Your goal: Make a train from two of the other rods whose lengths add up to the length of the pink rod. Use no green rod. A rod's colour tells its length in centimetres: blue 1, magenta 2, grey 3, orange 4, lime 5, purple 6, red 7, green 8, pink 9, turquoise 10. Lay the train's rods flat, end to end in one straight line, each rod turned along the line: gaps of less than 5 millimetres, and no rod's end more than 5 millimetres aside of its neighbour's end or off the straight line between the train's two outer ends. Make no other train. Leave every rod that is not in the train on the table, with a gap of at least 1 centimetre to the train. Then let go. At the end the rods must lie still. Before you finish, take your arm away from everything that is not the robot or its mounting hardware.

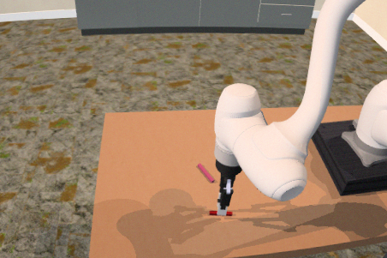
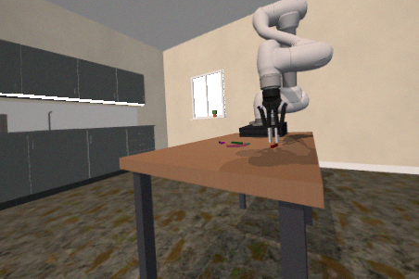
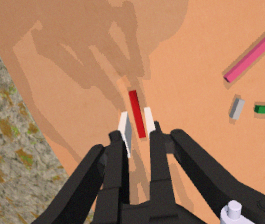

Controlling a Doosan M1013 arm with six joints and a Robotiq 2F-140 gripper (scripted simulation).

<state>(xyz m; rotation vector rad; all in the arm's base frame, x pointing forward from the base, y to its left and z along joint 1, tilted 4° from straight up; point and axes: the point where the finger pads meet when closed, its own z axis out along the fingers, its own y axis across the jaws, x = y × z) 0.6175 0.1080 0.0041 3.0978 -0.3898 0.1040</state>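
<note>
The red rod is 5 cm below my hand. Round my hand: green rod: 9 cm behind, 20 cm to the right, 5 cm below; short grey rod: 6 cm behind, 13 cm to the right, 5 cm below; pink rod: 1 cm ahead, 18 cm to the right, 5 cm below.
</note>
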